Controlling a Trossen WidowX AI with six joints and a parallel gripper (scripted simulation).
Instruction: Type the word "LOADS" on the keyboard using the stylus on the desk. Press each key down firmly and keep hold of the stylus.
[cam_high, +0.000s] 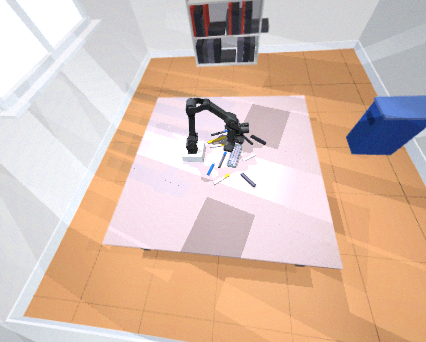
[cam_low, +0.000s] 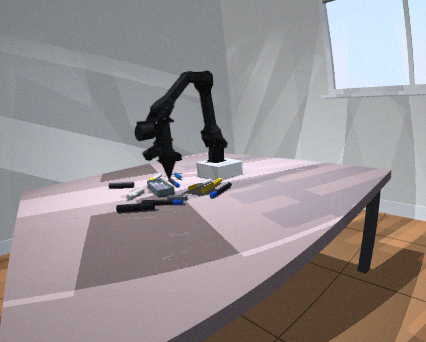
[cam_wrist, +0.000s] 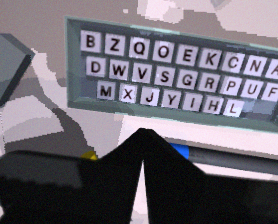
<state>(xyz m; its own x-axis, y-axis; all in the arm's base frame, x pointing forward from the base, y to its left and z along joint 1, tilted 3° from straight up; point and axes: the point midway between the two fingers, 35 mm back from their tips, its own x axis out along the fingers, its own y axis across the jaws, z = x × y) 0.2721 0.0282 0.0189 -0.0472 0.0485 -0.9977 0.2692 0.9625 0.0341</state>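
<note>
Right now my gripper tip is 13 cm past the blue stylus, 12 cm to the left of it and 4 cm above it. From my gripper tip the other things lie so: grey stylus tip 12 cm behind, 9 cm to the right, 4 cm below.
</note>
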